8 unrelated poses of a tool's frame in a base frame.
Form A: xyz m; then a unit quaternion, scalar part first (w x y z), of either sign.
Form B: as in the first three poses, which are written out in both.
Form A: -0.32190, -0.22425, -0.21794, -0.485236, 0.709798, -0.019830, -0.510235
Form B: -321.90, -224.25, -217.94; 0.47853, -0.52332, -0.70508; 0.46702, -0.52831, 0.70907; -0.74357, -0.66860, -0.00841
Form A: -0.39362, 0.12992, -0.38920, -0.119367, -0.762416, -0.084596, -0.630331
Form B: -393.62, 129.92, -389.20; 0.19105, -0.02149, 0.98134; 0.27948, -0.95719, -0.07537; 0.94095, 0.28866, -0.17687
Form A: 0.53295, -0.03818, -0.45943, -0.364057, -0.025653, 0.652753, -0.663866
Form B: 532.95, -38.18, -459.43; -0.73361, -0.51686, -0.44122; 0.44988, 0.11725, -0.88536; 0.50934, -0.84800, 0.14651
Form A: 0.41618, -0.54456, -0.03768, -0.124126, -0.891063, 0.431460, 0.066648
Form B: 416.18, -544.56, -37.68; 0.61880, -0.75237, -0.22589; -0.78546, -0.59687, -0.16370; -0.01166, 0.27872, -0.96030
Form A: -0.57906, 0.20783, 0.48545, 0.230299, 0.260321, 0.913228, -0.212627
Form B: -579.06, 207.83, 485.45; -0.75839, 0.57340, 0.30993; 0.37753, 0.77405, -0.50826; -0.53133, -0.26845, -0.80350
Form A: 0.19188, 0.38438, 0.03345, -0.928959, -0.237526, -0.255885, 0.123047
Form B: 191.88, 384.38, 33.45; 0.83876, 0.35017, 0.41696; -0.10705, 0.85688, -0.50428; -0.53387, 0.37833, 0.75621
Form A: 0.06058, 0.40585, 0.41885, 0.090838, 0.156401, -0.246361, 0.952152
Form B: 60.58, 405.85, 418.85; -0.93457, -0.25005, 0.25308; 0.09592, -0.86211, -0.49756; 0.34259, -0.44073, 0.82969
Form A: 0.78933, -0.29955, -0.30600, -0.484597, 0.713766, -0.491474, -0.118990
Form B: 789.33, -299.55, -306.00; 0.48859, -0.81692, 0.30647; -0.58627, -0.04724, 0.80874; -0.64619, -0.57482, -0.50201
